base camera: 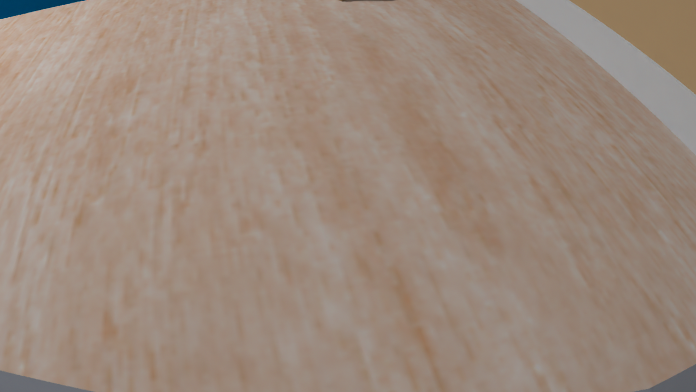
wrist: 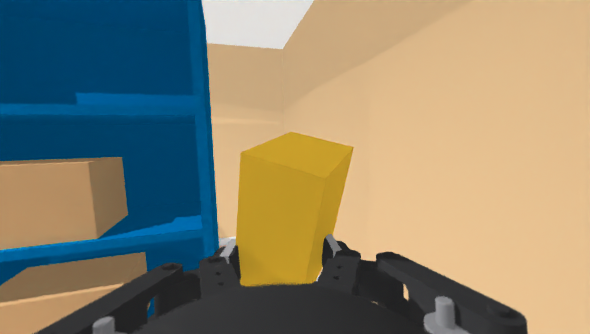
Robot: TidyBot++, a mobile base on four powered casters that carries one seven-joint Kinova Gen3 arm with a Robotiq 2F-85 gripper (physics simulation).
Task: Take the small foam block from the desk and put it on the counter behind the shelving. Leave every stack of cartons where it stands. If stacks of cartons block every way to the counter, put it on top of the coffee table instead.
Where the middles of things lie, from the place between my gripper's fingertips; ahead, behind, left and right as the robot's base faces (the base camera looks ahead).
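Looking at the yellow foam block (wrist: 290,188), I see that my gripper is 10 mm to the left of it and 30 mm below it.
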